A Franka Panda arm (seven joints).
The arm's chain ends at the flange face. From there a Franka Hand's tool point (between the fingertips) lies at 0.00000 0.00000 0.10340 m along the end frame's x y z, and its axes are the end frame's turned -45 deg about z.
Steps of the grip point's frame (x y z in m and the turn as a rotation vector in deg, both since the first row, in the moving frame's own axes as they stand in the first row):
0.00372, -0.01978, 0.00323, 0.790, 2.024, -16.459
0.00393, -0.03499, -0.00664, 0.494, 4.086, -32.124
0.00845, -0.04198, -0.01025, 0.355, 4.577, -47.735
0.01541, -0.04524, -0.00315, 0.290, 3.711, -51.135
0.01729, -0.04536, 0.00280, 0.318, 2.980, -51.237
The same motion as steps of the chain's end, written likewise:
-0.01240, -0.01285, 0.00330, 1.990, 0.873, -16.459
-0.02471, -0.02073, -0.00638, 3.239, 2.540, -32.124
-0.02602, -0.02796, -0.00994, 3.487, 2.985, -47.735
-0.02277, -0.03661, -0.00295, 2.829, 2.419, -51.135
-0.02105, -0.03921, 0.00293, 2.332, 1.882, -51.237

